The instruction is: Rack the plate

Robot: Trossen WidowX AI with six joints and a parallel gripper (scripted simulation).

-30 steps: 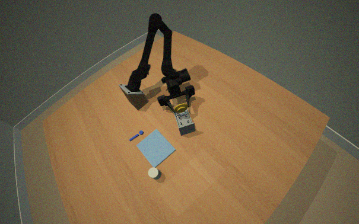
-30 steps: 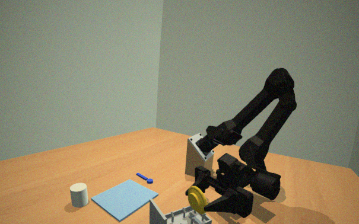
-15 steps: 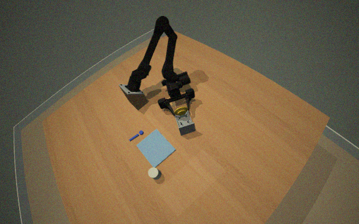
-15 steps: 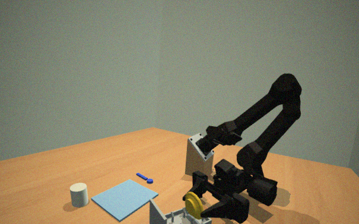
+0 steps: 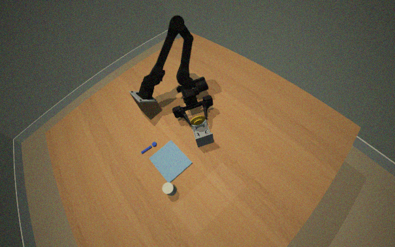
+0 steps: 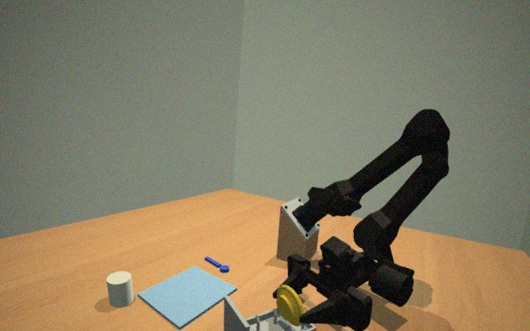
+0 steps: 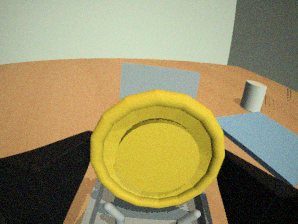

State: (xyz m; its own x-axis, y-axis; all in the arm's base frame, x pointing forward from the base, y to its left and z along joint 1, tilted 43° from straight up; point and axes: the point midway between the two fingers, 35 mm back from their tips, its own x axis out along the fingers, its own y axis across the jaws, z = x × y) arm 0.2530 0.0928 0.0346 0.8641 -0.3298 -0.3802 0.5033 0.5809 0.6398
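Now: gripper tip 1 cm past the yellow plate. Also, from my gripper tip: grey dish rack (3 cm below, 2 cm ahead, 1 cm to the right); then small blue spoon (22 cm to the right, 11 cm behind, 5 cm below); then white cup (29 cm to the right, 10 cm ahead, 3 cm below).
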